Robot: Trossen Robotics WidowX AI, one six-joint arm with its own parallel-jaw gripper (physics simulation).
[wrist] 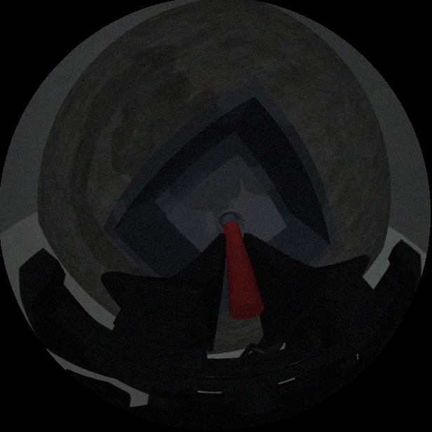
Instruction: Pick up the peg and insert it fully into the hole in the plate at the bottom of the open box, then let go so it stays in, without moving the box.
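The red peg (243, 280) is held between the two black fingers of my gripper (233, 238), which is shut on it. The peg's far end points down into the open box and overlaps the near edge of the round hole (230, 218) in view. Whether that end has entered the hole or is above it, I cannot tell. The hole lies in the pale grey plate (265, 215) at the bottom of the dark blue box (185, 240). The fingers cover the near part of the plate and the near corner of the box.
The box's walls rise around the plate, with the rim (165, 157) on the far left side and a corner at the top. The box stands on a mottled brown-grey table top (300, 65). The picture is dark, and a lighter floor shows beyond the table's edge.
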